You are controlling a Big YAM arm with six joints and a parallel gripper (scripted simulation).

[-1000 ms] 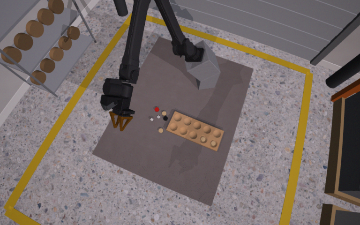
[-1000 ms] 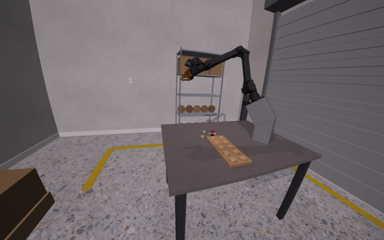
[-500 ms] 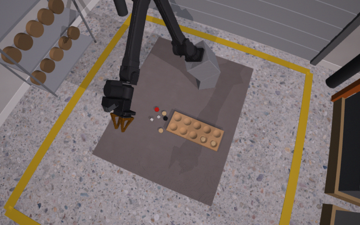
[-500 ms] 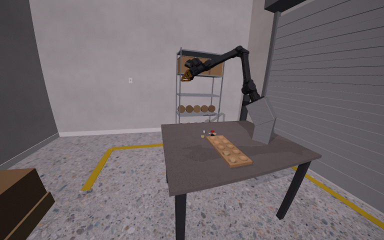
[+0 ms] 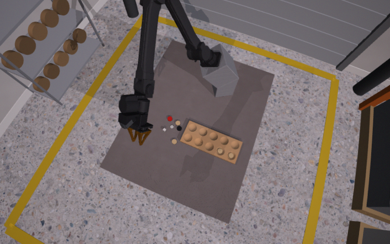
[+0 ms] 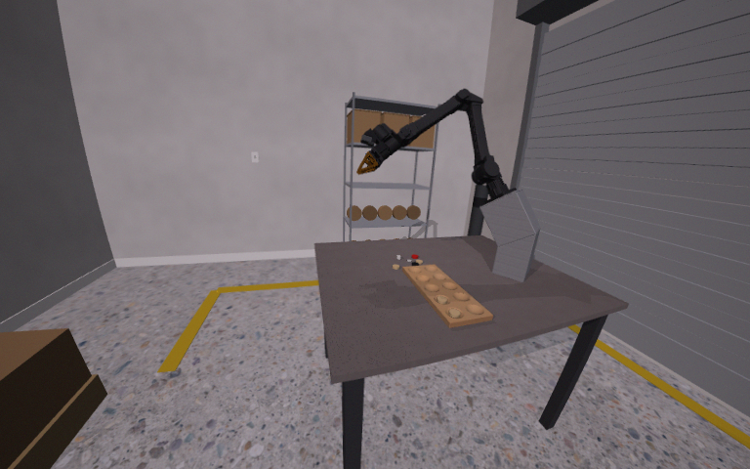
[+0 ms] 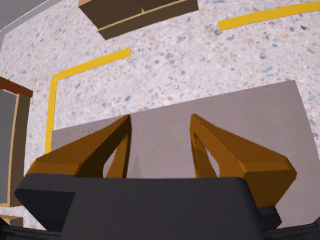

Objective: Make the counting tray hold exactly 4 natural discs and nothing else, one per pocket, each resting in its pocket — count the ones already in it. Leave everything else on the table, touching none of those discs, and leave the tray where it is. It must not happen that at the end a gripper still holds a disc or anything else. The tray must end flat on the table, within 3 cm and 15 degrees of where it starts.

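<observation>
Right now the black piece is 400 mm below my hand, 240 mm behind it and 110 mm to the left of it. The rest, counted from my hand: red piece (400 mm below, 290 mm behind, 20 mm to the left); then white cube (400 mm below, 210 mm behind, 10 mm to the left); then white disc (400 mm below, 240 mm behind, 50 mm to the left).
</observation>
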